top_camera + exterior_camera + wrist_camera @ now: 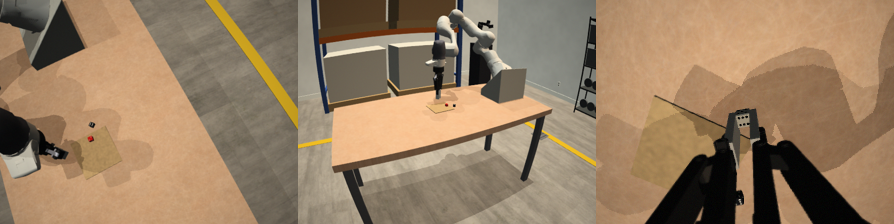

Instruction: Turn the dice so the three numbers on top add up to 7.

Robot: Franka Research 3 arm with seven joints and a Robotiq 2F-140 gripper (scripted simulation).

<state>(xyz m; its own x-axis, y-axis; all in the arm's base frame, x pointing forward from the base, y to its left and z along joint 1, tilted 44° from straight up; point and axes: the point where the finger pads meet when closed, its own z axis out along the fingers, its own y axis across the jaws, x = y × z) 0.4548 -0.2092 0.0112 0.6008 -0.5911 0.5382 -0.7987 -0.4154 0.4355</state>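
Now: the tan mat 40 mm ahead of my hand, 100 mm to the left of it and 60 mm below it. From my hand the other things lie so: black die (50 mm behind, 130 mm to the left, 50 mm below); then red die (100 mm to the left, 50 mm below); then white die (30 mm below).
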